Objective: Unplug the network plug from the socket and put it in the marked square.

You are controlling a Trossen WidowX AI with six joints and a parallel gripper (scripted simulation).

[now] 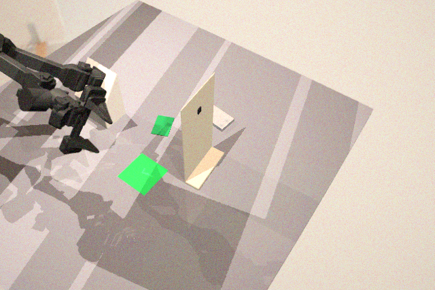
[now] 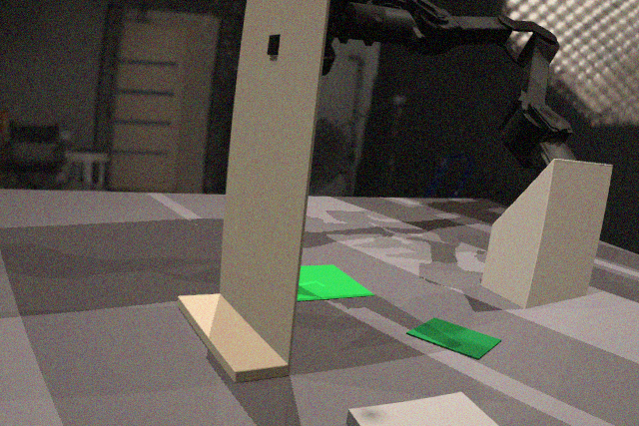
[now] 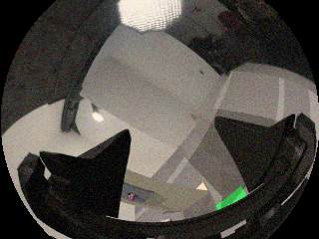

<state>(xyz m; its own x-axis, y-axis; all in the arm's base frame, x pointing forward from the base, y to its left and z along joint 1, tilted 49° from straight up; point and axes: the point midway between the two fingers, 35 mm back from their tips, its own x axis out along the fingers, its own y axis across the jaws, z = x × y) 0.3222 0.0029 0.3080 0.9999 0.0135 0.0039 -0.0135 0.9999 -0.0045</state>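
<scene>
My gripper tip is 60 mm short of the network plug, 260 mm to the right of it and 70 mm above it. Round my gripper tip: flat grey slab: 10 mm behind, 470 mm to the left, 340 mm below; upright panel: 80 mm ahead, 270 mm to the left, 180 mm below.
</scene>
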